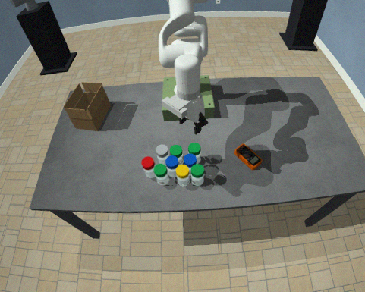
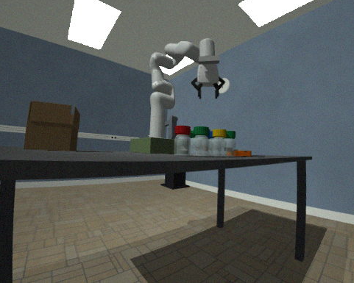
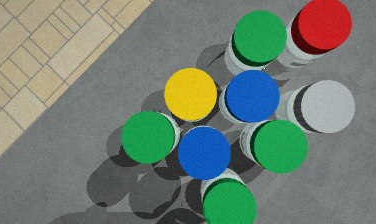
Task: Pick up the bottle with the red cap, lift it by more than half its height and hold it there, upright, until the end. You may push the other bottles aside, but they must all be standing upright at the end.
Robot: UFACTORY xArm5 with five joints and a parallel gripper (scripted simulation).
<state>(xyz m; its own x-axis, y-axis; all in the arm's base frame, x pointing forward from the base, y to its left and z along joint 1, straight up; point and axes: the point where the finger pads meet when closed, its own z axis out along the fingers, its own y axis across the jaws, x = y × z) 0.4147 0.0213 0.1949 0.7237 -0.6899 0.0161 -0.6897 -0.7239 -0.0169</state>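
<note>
My hand is 5 cm short of the red-capped bottle, 19 cm to the left of it and 23 cm above it. The rest, counted from my hand: grey-capped bottle 1 cm behind, 13 cm to the right, 23 cm below; then orange multimeter 1 cm behind, 27 cm to the left, 27 cm below; then yellow-capped bottle 10 cm ahead, 4 cm to the right, 23 cm below.
</note>
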